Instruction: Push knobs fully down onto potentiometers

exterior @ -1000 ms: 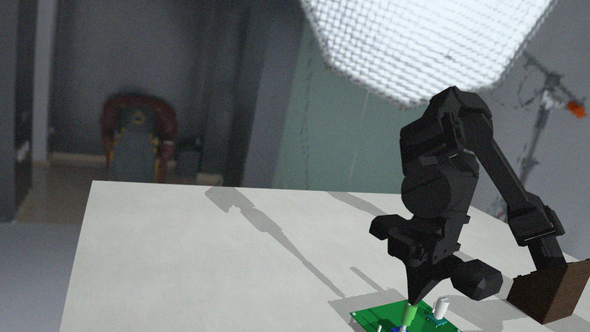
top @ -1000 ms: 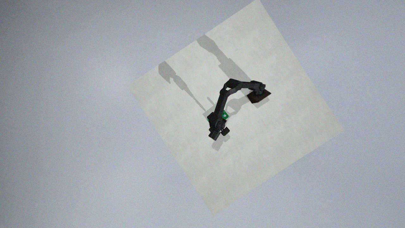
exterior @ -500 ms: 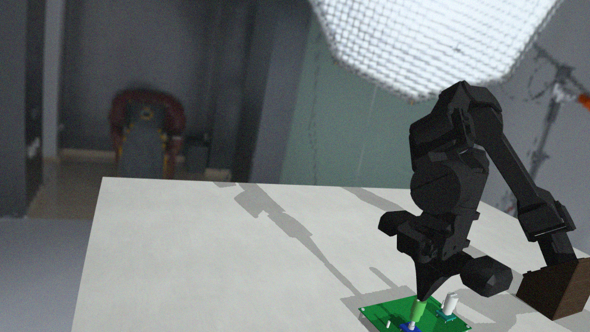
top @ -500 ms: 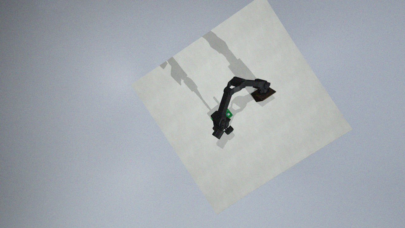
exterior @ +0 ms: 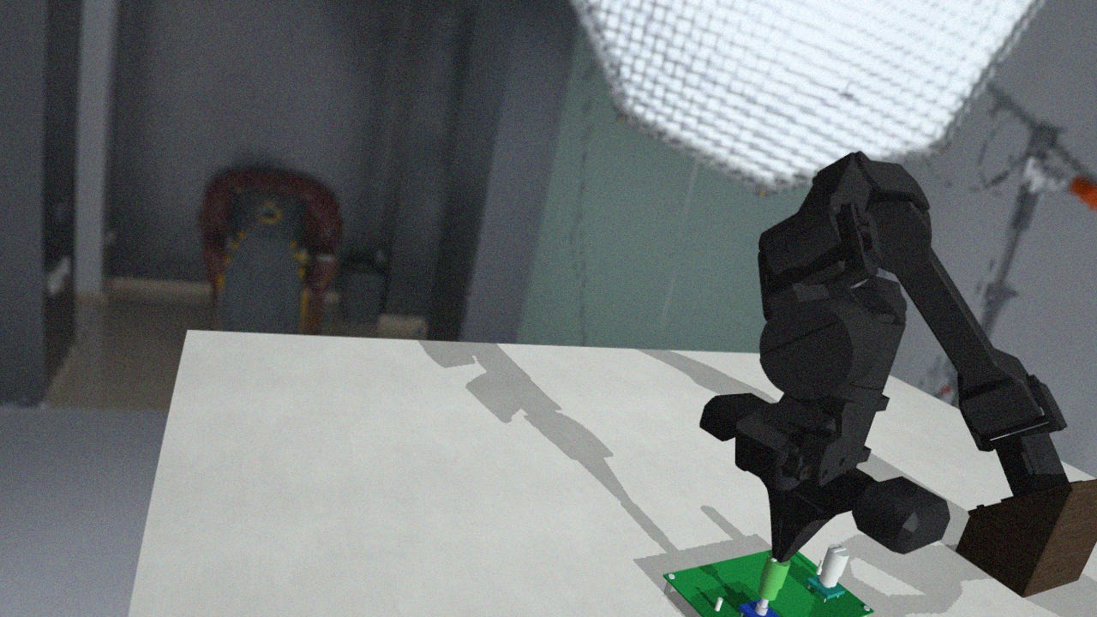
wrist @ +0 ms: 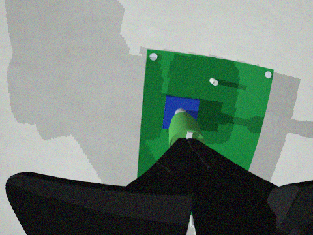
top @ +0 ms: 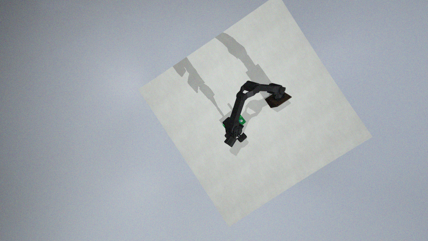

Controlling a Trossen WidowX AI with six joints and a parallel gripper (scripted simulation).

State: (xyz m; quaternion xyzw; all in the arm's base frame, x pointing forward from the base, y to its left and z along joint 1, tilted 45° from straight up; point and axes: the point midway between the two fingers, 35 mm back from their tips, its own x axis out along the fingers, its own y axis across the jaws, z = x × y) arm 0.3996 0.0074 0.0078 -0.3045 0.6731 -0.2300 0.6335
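Now: the green knob 1 cm below my gripper tip. The rest, counted from my gripper tip: white knob 9 cm behind, 3 cm below, 1 cm to the right.
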